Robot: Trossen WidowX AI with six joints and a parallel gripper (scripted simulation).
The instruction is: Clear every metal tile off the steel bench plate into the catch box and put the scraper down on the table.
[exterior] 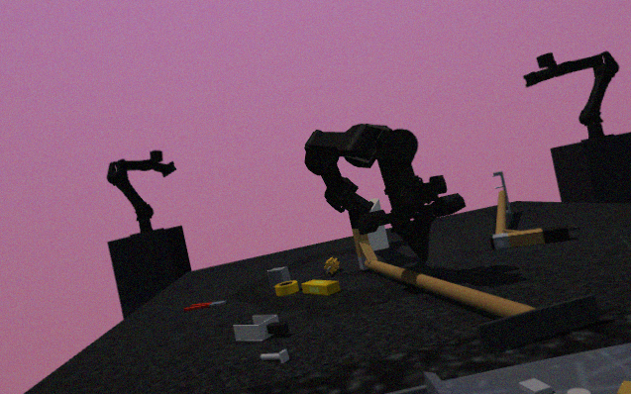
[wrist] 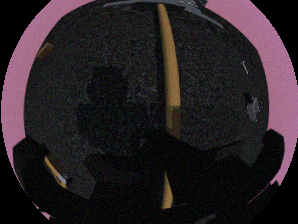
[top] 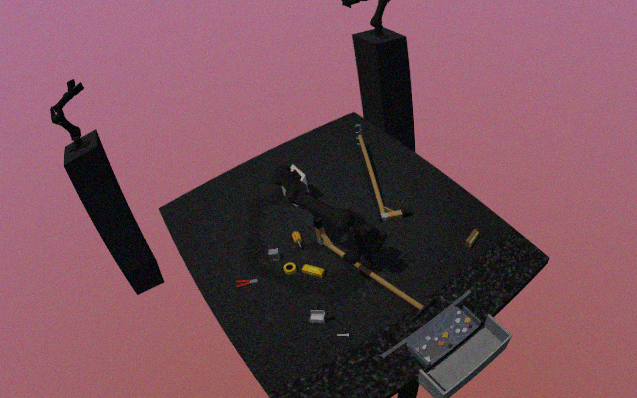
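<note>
Right now the long scraper is 3 cm ahead of my gripper tip, 2 cm to the right of it and 2 cm above it. Also, from my gripper tip: yellow tape ring (19 cm behind, 27 cm to the right, 3 cm below); yellow block (12 cm behind, 20 cm to the right, 3 cm below); yellow-handled screwdriver (32 cm behind, 16 cm to the right, 3 cm below).
</note>
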